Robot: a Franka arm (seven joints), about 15 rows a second.
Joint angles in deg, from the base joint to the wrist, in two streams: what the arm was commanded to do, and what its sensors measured. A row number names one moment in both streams.
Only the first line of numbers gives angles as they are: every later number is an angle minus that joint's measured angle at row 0.
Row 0, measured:
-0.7 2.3 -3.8 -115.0 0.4 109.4 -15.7
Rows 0 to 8, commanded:
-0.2 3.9 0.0 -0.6 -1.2 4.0 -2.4
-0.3 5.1 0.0 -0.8 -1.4 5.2 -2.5
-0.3 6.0 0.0 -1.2 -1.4 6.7 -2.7
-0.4 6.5 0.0 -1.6 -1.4 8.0 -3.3
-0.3 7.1 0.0 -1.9 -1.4 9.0 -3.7
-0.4 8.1 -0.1 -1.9 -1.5 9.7 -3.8
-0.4 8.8 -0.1 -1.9 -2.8 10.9 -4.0
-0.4 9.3 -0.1 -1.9 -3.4 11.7 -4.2
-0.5 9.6 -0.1 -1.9 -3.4 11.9 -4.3
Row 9, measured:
-0.1 8.8 -0.1 -1.5 -1.6 9.6 -3.1
